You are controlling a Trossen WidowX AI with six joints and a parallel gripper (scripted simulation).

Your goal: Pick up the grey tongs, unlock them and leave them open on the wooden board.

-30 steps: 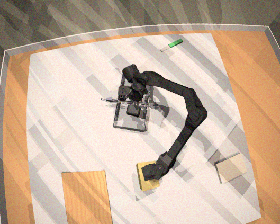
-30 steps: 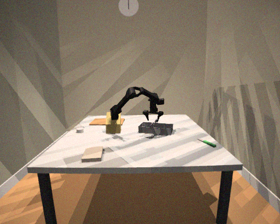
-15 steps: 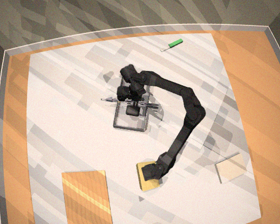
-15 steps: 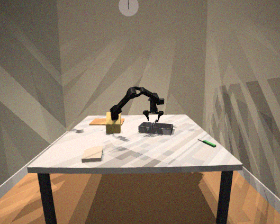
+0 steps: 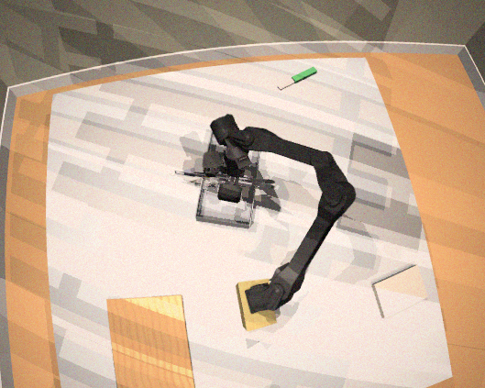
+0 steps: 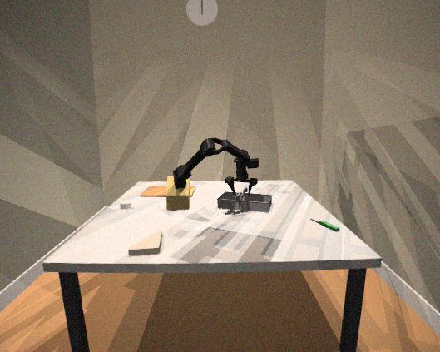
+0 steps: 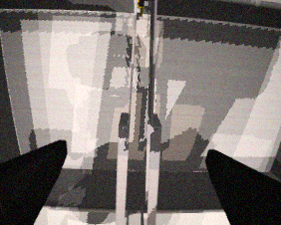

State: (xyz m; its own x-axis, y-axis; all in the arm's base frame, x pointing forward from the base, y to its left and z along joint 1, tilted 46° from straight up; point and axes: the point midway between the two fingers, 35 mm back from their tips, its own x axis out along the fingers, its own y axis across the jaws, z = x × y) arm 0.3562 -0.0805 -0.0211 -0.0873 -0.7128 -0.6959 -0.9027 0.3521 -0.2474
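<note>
Right now my gripper tip is 20 mm short of the roasting tin and 40 mm above it. From my gripper tip the other things lie so: green-handled tool 350 mm ahead, 340 mm to the right, 60 mm below; dark lock piece 30 mm ahead, 80 mm to the left; wooden board 460 mm behind, 380 mm to the left, 60 mm below.
</note>
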